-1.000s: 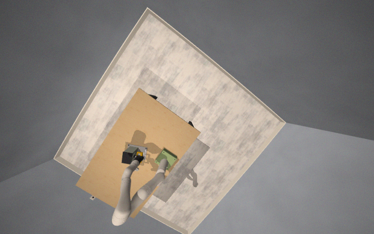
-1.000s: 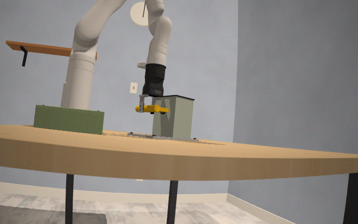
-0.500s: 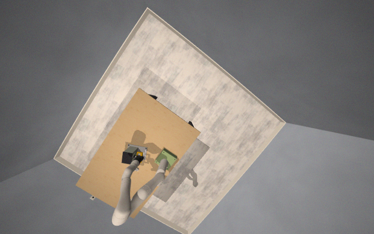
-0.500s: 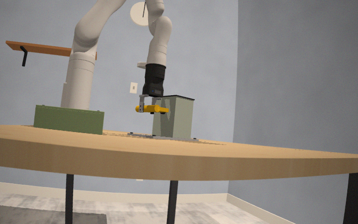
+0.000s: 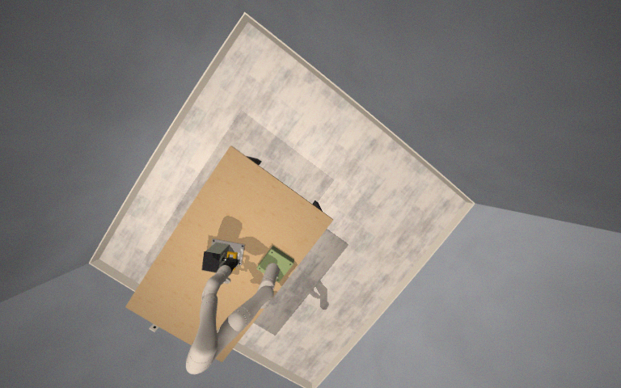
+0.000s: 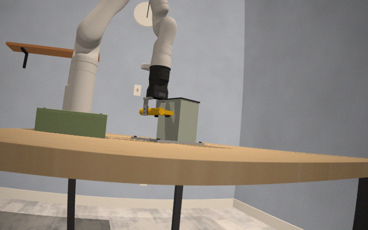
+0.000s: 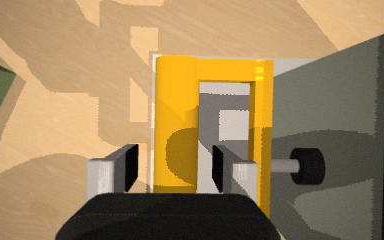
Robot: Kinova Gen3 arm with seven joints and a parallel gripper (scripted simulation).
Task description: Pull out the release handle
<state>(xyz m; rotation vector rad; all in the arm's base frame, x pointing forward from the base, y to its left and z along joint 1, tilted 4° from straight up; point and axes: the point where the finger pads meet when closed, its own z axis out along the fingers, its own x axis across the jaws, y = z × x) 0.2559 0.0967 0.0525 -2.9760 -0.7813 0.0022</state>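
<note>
Now: the grey base plate 80 mm ahead of my hand, 50 mm to the left of it and 100 mm below it.
</note>
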